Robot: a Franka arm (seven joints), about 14 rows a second.
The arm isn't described. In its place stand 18 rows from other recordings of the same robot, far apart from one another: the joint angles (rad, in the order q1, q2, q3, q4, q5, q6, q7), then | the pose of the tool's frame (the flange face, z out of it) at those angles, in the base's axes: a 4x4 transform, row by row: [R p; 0 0 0 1], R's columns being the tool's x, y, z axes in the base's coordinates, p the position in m.
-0.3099, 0.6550, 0.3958, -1.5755, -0.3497, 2.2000, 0.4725 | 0.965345, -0.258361, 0.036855, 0.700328; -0.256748, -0.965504, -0.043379, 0.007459; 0.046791, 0.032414, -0.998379, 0.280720; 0, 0, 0, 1
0.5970, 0.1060, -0.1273, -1.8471, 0.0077, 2.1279, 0.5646 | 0.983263, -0.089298, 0.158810, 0.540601; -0.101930, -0.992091, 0.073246, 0.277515; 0.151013, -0.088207, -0.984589, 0.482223; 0, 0, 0, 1
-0.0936, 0.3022, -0.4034, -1.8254, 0.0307, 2.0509, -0.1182 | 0.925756, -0.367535, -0.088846, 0.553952; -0.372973, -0.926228, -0.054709, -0.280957; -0.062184, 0.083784, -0.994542, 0.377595; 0, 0, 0, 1
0.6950, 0.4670, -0.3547, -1.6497, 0.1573, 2.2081, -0.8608 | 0.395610, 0.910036, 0.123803, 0.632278; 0.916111, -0.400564, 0.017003, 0.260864; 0.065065, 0.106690, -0.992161, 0.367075; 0, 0, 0, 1
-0.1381, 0.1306, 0.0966, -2.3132, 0.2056, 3.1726, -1.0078 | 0.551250, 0.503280, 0.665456, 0.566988; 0.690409, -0.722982, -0.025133, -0.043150; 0.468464, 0.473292, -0.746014, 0.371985; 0, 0, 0, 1
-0.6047, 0.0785, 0.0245, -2.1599, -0.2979, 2.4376, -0.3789 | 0.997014, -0.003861, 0.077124, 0.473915; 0.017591, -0.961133, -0.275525, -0.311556; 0.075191, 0.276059, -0.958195, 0.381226; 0, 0, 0, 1
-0.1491, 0.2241, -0.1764, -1.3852, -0.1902, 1.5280, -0.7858 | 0.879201, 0.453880, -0.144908, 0.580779; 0.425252, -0.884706, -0.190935, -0.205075; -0.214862, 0.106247, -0.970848, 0.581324; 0, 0, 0, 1
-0.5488, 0.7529, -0.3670, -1.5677, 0.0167, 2.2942, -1.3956 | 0.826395, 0.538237, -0.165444, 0.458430; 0.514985, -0.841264, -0.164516, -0.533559; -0.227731, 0.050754, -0.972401, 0.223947; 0, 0, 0, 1
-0.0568, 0.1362, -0.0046, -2.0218, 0.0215, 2.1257, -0.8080 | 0.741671, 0.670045, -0.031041, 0.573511; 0.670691, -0.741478, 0.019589, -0.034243; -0.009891, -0.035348, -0.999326, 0.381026; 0, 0, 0, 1
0.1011, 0.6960, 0.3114, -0.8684, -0.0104, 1.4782, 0.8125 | 0.883572, -0.452400, -0.120974, 0.693692; -0.433491, -0.887871, 0.154181, 0.209577; -0.177161, -0.083789, -0.980609, 0.507207; 0, 0, 0, 1
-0.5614, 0.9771, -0.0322, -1.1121, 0.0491, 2.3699, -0.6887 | 0.969464, 0.062793, 0.237060, 0.665706; 0.099184, -0.984471, -0.144846, -0.437740; 0.224283, 0.163935, -0.960636, 0.244574; 0, 0, 0, 1
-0.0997, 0.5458, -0.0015, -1.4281, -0.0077, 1.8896, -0.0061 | 0.992184, -0.091751, -0.084575, 0.695199; -0.092044, -0.995755, 0.000441, -0.070985; -0.084256, 0.007348, -0.996417, 0.371490; 0, 0, 0, 1
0.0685, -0.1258, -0.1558, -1.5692, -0.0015, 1.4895, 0.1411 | 0.973214, -0.225260, 0.045956, 0.503498; -0.226106, -0.974001, 0.014056, -0.050481; 0.041595, -0.024070, -0.998845, 0.683810; 0, 0, 0, 1
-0.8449, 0.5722, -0.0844, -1.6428, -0.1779, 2.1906, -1.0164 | 0.964798, 0.209383, -0.159131, 0.409001; 0.194669, -0.975426, -0.103195, -0.546868; -0.176828, 0.068584, -0.981849, 0.282133; 0, 0, 0, 1
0.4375, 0.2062, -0.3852, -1.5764, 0.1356, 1.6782, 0.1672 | 0.986926, -0.132974, -0.091072, 0.609361; -0.128562, -0.990298, 0.052735, 0.063898; -0.097201, -0.040337, -0.994447, 0.518101; 0, 0, 0, 1
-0.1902, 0.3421, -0.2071, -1.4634, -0.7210, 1.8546, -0.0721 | 0.986181, -0.056057, -0.155902, 0.608804; -0.147906, -0.721866, -0.676042, -0.289091; -0.074643, 0.689759, -0.720181, 0.517976; 0, 0, 0, 1
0.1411, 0.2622, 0.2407, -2.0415, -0.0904, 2.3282, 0.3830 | 0.998160, 0.051012, 0.032773, 0.552266; 0.050752, -0.998673, 0.008722, 0.215807; 0.033175, -0.007043, -0.999425, 0.320679; 0, 0, 0, 1
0.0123, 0.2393, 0.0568, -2.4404, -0.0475, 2.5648, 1.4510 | 0.227009, -0.967359, -0.112624, 0.473963; -0.973875, -0.226190, -0.020168, 0.034598; -0.005964, 0.114260, -0.993433, 0.197253; 0, 0, 0, 1
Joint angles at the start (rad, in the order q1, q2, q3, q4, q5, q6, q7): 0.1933, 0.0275, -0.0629, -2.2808, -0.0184, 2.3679, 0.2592
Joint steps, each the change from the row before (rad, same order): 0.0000, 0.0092, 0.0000, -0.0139, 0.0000, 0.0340, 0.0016; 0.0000, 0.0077, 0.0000, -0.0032, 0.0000, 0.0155, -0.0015; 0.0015, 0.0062, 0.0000, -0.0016, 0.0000, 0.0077, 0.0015; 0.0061, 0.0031, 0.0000, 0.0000, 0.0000, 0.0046, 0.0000; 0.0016, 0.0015, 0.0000, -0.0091, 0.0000, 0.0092, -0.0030; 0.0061, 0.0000, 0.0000, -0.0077, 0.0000, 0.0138, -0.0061; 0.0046, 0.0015, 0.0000, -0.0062, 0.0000, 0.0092, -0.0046; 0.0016, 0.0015, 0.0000, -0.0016, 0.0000, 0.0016, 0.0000; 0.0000, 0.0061, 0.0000, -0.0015, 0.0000, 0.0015, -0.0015
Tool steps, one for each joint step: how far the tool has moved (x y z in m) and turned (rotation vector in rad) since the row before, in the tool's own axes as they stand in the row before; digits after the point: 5 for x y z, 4 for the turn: -0.00113, 0.00008, 0.00755, 0.0025, 0.0106, 0.0013; 0.00030, -0.00018, 0.00396, 0.0009, 0.0045, -0.0017; -0.00017, -0.00084, 0.00320, -0.0002, 0.0000, -0.0001; -0.00044, -0.00323, 0.00117, 0.0007, 0.0015, -0.0061; -0.00238, -0.00034, 0.00360, -0.0002, -0.0014, -0.0047; -0.00196, -0.00286, 0.00180, 0.0021, 0.0059, -0.0123; -0.00182, -0.00208, 0.00238, 0.0008, 0.0014, -0.0093; -0.00066, -0.00072, 0.00125, -0.0003, -0.0014, -0.0016; -0.00070, 0.00011, 0.00361, -0.0017, -0.0058, -0.0016
